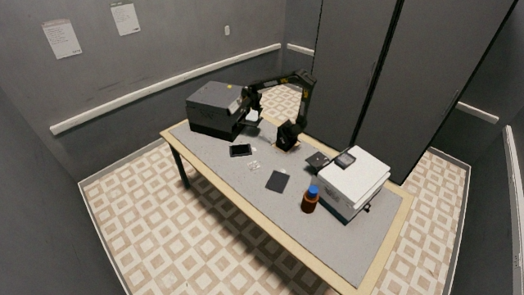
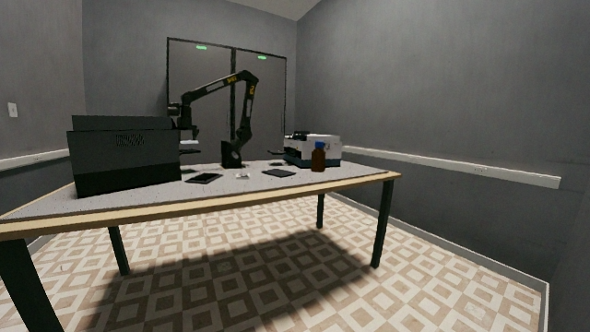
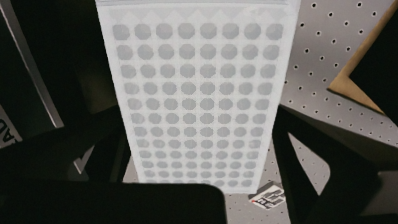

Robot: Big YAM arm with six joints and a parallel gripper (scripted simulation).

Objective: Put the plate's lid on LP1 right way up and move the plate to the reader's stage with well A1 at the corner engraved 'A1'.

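My gripper is now right at the white multi-well plate. The rest, counted from my hand: LP1 label 15 cm ahead, 13 cm to the left, 18 cm below; then dark lid 23 cm ahead, 6 cm to the left, 16 cm below; then dark flat pad 29 cm ahead, 45 cm to the left, 17 cm below.
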